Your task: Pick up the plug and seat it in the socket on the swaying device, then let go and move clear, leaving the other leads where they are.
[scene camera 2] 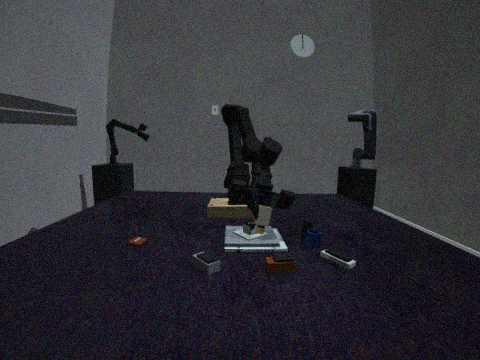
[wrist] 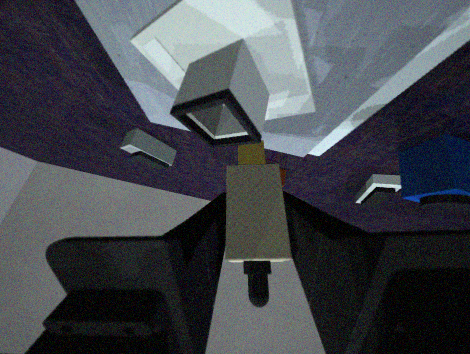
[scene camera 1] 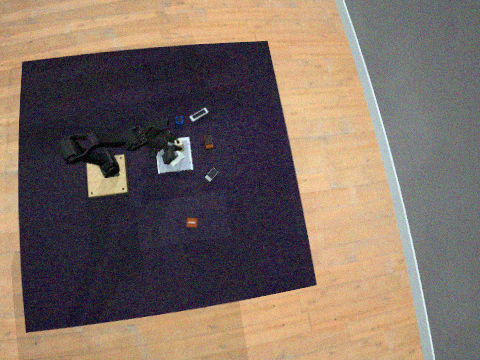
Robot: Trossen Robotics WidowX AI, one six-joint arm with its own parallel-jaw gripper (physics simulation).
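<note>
The plug, a beige block (scene camera 2: 264,217) (wrist: 257,212) with a gold tip and a short black stub behind, is held between the black fingers of my gripper (scene camera 2: 258,208) (wrist: 253,198), which is shut on it. The plug is slightly tilted in scene camera 2. The socket, a grey box with a dark-rimmed opening (scene camera 2: 248,228) (wrist: 240,75), stands on a white plate (wrist: 292,95) on the grey device (scene camera 1: 186,164) (scene camera 2: 235,240). The gold tip is outside the socket, close beside its rim in the wrist view; whether they touch cannot be told. In scene camera 1 the arm partly hides the socket.
Around the device lie a blue block (scene camera 1: 179,120) (scene camera 2: 314,239) (wrist: 435,165), a white bar (scene camera 1: 193,118) (scene camera 2: 338,259), an orange-brown block (scene camera 1: 209,145) (scene camera 2: 280,268) and a grey block (scene camera 1: 209,177) (scene camera 2: 212,267) (wrist: 150,145). A flat orange square (scene camera 1: 192,225) (scene camera 2: 135,242) lies farther off.
</note>
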